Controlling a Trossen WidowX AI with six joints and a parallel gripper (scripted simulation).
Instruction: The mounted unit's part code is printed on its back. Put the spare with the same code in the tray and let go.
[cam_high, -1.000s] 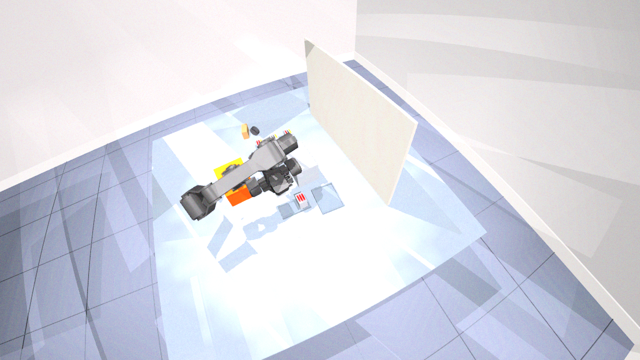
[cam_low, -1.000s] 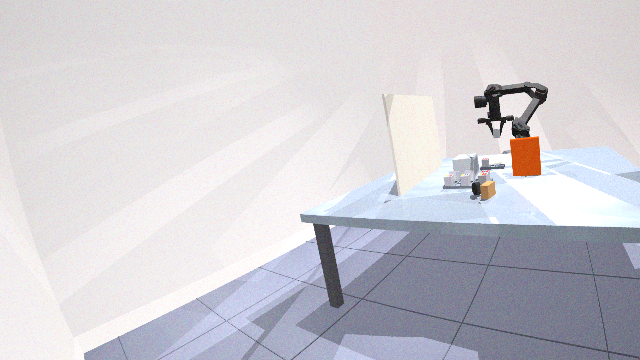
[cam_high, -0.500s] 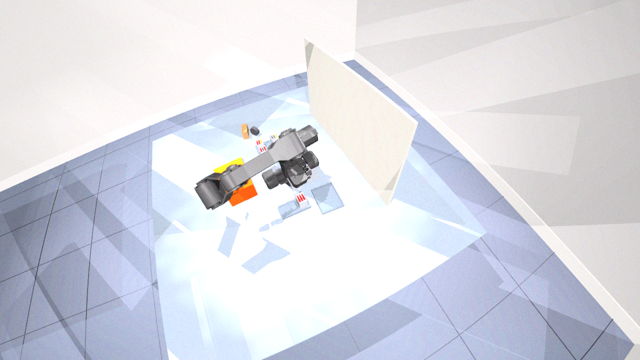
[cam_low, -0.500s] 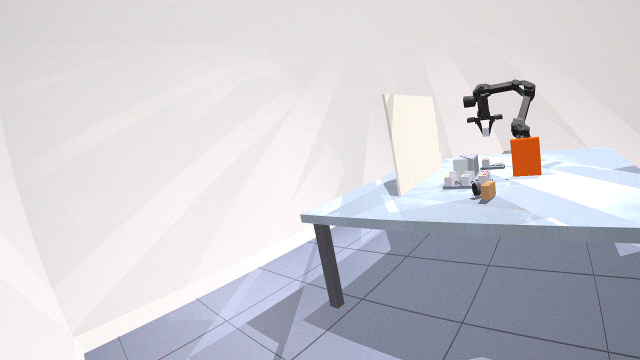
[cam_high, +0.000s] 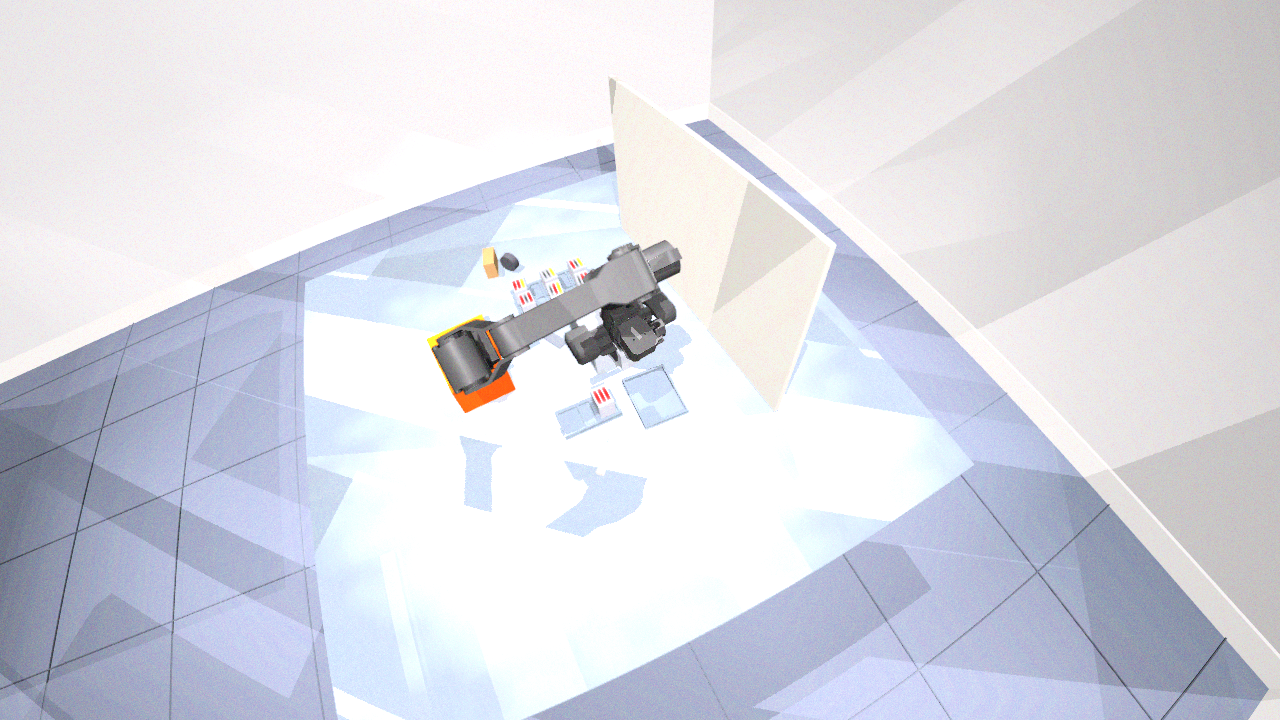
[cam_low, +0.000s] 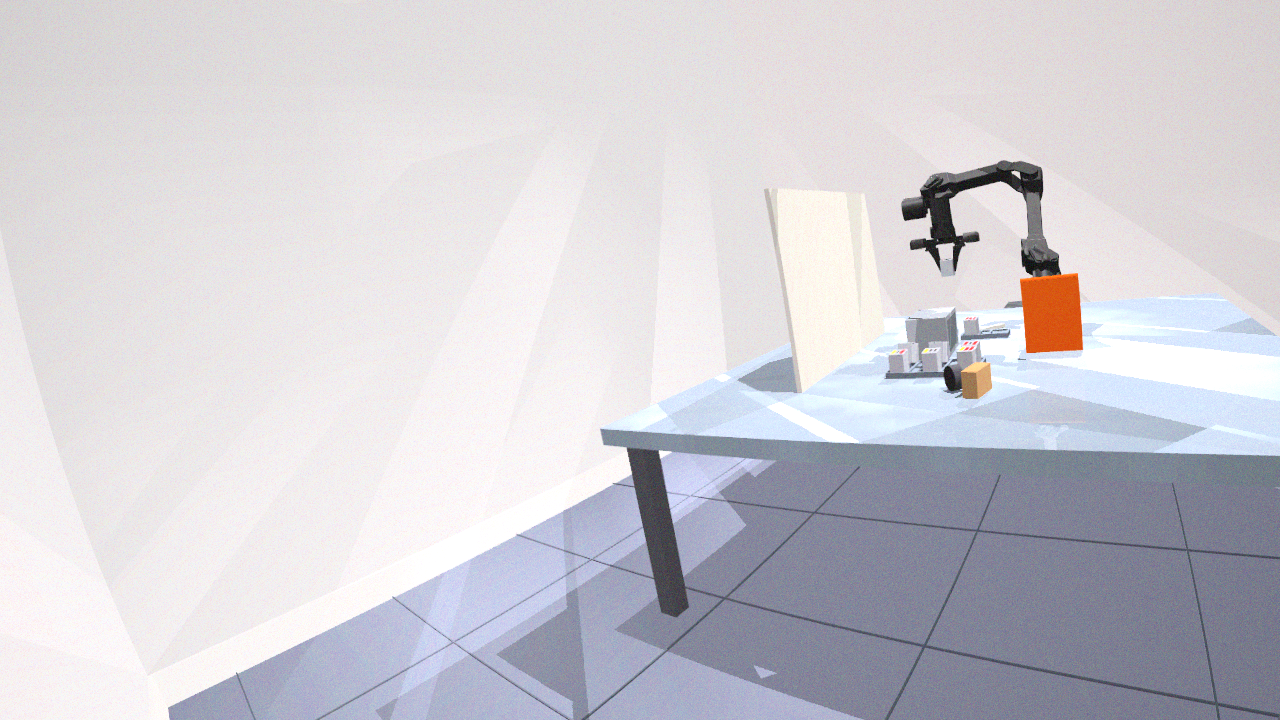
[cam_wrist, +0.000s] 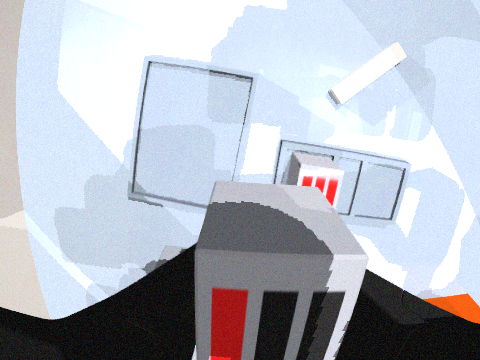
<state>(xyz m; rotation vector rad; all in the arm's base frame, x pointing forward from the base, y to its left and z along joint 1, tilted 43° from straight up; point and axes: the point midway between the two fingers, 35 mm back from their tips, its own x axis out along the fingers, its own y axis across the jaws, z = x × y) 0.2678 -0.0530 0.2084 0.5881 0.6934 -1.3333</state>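
My gripper tip is now 180 mm above the flat grey tray and 60 mm short of it. From my gripper tip the other things lie so: low rack: 180 mm below, 90 mm behind, 20 mm to the left; white mounted unit: 200 mm to the left, 130 mm below, 10 mm ahead; tall cream board: 240 mm ahead, 210 mm to the left, 40 mm above.
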